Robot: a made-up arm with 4 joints.
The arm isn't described. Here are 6 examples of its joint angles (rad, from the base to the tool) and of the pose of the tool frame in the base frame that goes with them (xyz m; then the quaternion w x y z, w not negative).
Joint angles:
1: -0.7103 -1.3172 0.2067 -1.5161
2: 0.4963 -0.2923 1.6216 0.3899
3: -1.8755 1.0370 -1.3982 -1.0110
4: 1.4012 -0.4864 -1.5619 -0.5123
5: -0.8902 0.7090 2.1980 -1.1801
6: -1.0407 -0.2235 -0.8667 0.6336
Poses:
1: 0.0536 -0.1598 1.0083 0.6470 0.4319 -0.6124 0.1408
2: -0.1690 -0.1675 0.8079 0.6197 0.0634 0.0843 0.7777
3: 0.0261 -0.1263 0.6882 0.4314 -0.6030 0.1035 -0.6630
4: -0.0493 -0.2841 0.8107 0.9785 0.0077 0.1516 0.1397
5: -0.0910 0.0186 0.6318 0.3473 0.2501 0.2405 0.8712
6: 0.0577 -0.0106 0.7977 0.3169 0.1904 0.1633 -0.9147
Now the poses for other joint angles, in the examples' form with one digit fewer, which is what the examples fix.
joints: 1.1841 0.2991 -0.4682 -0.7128
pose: -0.101 -0.222 0.710 0.721 -0.010 -0.183 0.669
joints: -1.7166 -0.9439 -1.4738 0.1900
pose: 0.093 -0.103 0.888 0.148 -0.463 -0.153 0.860
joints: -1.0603 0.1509 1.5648 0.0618
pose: 0.041 0.011 0.722 0.961 -0.009 0.117 0.250
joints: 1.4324 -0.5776 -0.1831 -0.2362
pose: -0.103 -0.259 0.848 0.722 0.157 0.264 0.620
